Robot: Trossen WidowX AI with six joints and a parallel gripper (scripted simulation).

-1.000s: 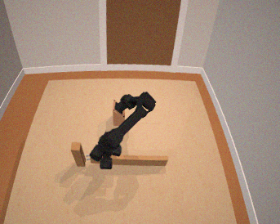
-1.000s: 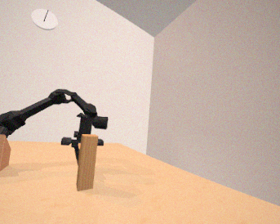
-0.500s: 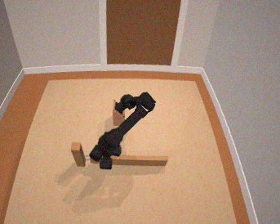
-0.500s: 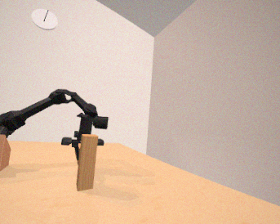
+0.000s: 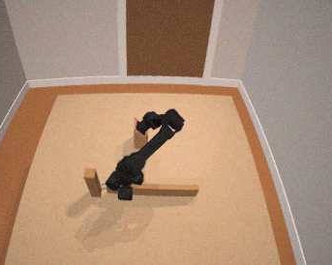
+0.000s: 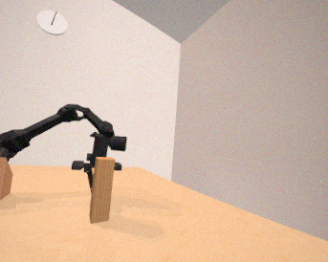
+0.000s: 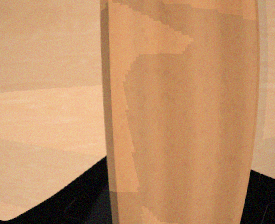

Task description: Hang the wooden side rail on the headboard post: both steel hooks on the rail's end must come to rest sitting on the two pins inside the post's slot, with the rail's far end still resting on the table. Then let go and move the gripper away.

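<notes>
Right now the headboard post is 16 cm to the right of my gripper tip, 4 cm above it and 1 cm ahead of it.
</notes>
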